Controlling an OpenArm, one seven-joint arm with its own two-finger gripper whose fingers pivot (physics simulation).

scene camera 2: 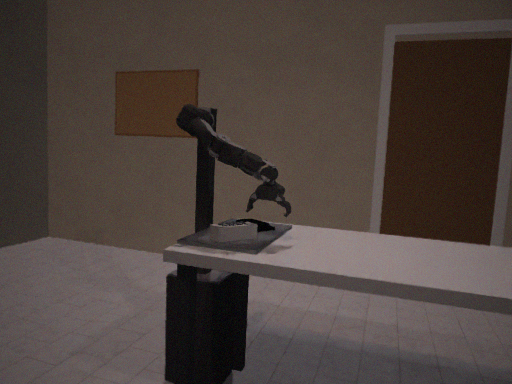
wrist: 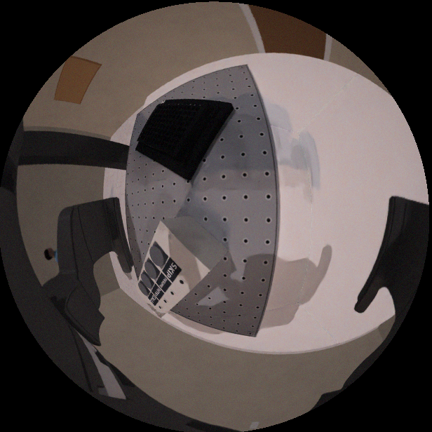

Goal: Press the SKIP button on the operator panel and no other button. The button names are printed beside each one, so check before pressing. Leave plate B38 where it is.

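Note:
The operator panel (scene camera 2: 234,233) (wrist: 192,270) is a pale box on a grey perforated board (scene camera 2: 255,246) (wrist: 257,200). In the wrist view its top has a row of dark round buttons with printed labels. The SKIP button (wrist: 159,255) is at the row's upper right end, beside the label SKIP (wrist: 173,270); the other labels are too small to read surely. My gripper (scene camera 2: 268,212) (wrist: 227,255) is open and empty, above the board and to the right of the panel in the scene view, apart from it. No B38 mark is readable, so I cannot tell which thing is plate B38.
A black slab with a gridded top (scene camera 2: 261,224) (wrist: 185,135) lies on the board near the panel. The board is on a white table (scene camera 2: 375,260) (wrist: 345,175), near its left end in the scene view. A person's head (wrist: 49,254) shows at the left of the wrist view.

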